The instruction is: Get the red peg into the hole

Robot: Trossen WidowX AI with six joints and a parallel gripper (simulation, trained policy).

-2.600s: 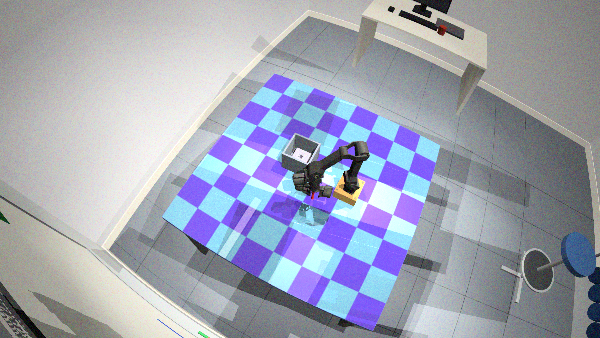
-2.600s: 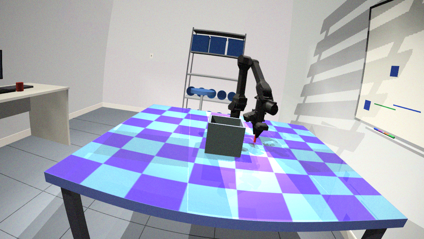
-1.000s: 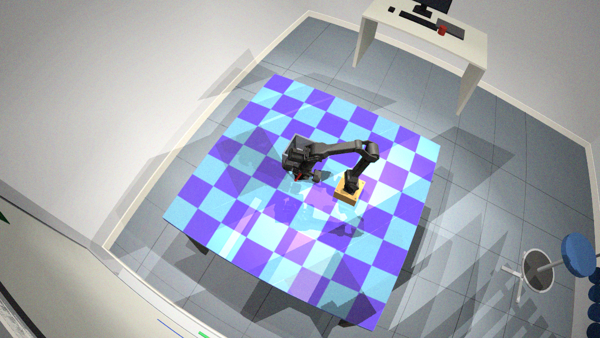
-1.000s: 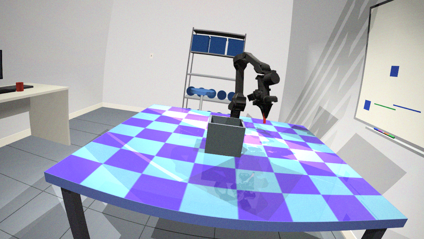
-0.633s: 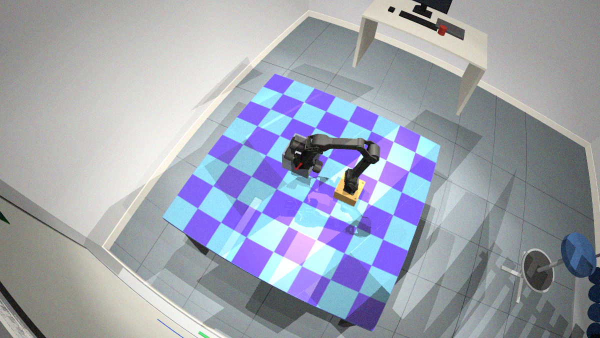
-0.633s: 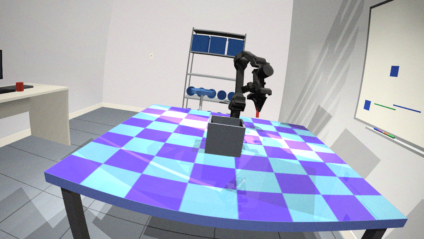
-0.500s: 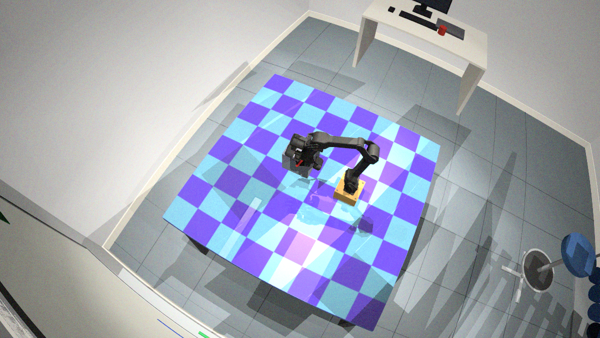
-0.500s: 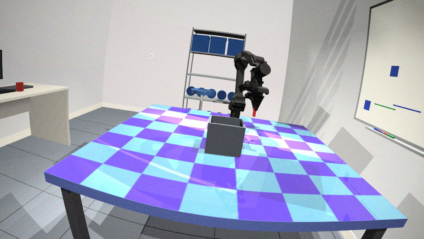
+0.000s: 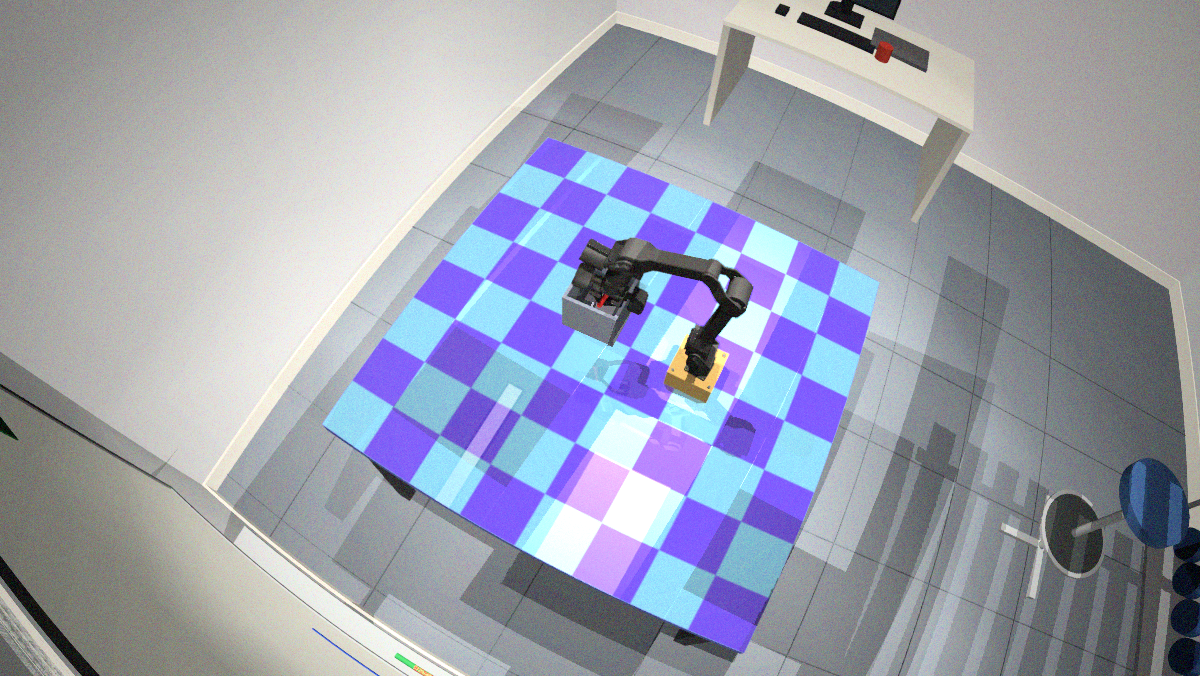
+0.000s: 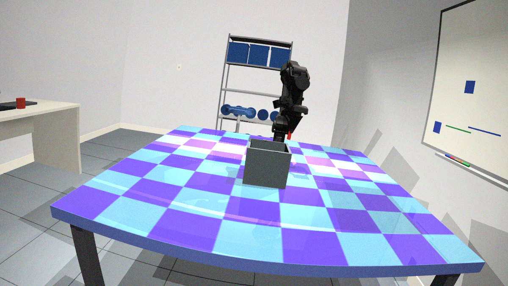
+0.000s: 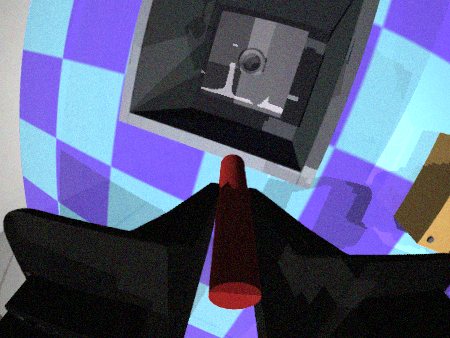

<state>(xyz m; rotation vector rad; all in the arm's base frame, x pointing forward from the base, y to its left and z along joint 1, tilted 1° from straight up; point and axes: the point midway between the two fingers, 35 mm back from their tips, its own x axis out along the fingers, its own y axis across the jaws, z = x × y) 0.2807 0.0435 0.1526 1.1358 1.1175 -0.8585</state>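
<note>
Now: the plate 40 mm ahead of my gripper tip, 70 mm to the right of it and 140 mm below it. From my gripper tip the other things lie so: red peg 10 mm above.
</note>
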